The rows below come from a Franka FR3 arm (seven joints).
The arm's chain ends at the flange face. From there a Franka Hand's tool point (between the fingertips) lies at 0.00 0.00 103.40 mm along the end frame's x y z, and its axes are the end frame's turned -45 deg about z.
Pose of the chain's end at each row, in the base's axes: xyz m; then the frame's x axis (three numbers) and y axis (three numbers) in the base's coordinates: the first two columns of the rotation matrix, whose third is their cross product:
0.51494, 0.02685, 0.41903, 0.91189, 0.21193, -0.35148, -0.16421, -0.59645, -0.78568
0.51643, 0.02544, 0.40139, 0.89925, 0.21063, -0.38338, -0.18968, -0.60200, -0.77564
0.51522, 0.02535, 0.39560, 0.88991, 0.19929, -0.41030, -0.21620, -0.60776, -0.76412
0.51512, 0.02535, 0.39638, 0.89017, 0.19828, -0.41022, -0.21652, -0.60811, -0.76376
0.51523, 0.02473, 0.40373, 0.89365, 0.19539, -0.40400, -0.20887, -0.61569, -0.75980
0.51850, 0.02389, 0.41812, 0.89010, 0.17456, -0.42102, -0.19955, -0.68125, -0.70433
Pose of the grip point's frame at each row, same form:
0.47605, 0.10690, 0.36639, 0.76092, 0.57161, 0.30703, 0.52869, -0.27190, -0.80409
0.47567, 0.10508, 0.34955, 0.76999, 0.57462, 0.27737, 0.50174, -0.27674, -0.81955
0.47369, 0.10483, 0.34413, 0.78214, 0.57067, 0.25019, 0.47638, -0.28883, -0.83044
0.47367, 0.10483, 0.34485, 0.78255, 0.57020, 0.24999, 0.47634, -0.28979, -0.83013
0.47416, 0.10366, 0.35106, 0.77960, 0.57352, 0.25159, 0.48421, -0.29720, -0.82293
0.47613, 0.09740, 0.35902, 0.77050, 0.60515, 0.20033, 0.48829, -0.35828, -0.79574

